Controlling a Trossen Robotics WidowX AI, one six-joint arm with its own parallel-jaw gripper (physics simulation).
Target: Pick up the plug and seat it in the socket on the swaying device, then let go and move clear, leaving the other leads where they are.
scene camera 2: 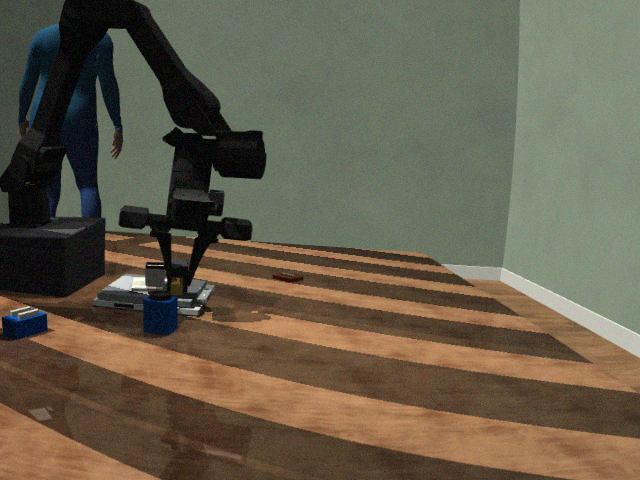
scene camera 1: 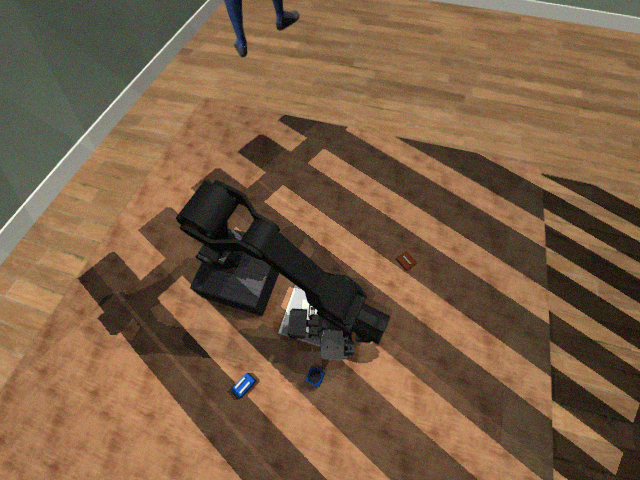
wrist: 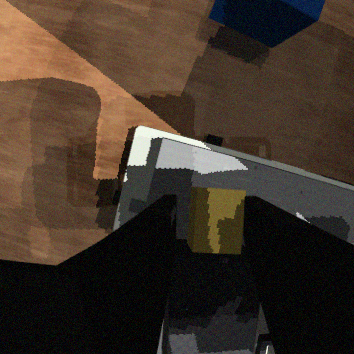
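Note:
The plug (wrist: pixel 225 211) (scene camera 2: pixel 176 285) has a dark body and a yellow tip. It stands on the flat grey-and-white device (wrist: pixel 281 182) (scene camera 2: pixel 116 299) (scene camera 1: pixel 290 305) on the floor. My gripper (wrist: pixel 209 207) (scene camera 2: pixel 177 281) (scene camera 1: pixel 315 331) reaches straight down onto it, and its two black fingers are shut on the plug's yellow end. The socket (scene camera 2: pixel 154 273), a small open box, stands on the device just left of the plug. The arm hides the plug and the socket in scene camera 1.
A blue cube (scene camera 1: pixel 314 375) (scene camera 2: pixel 160 313) (wrist: pixel 267 17) stands in front of the device. A blue lead with white strips (scene camera 1: pixel 243 385) (scene camera 2: pixel 23 323) and a red-brown lead (scene camera 1: pixel 406 260) (scene camera 2: pixel 288 276) lie apart. A person in blue (scene camera 2: pixel 77 103) (scene camera 1: pixel 237 26) stands behind the arm's base (scene camera 2: pixel 51 252).

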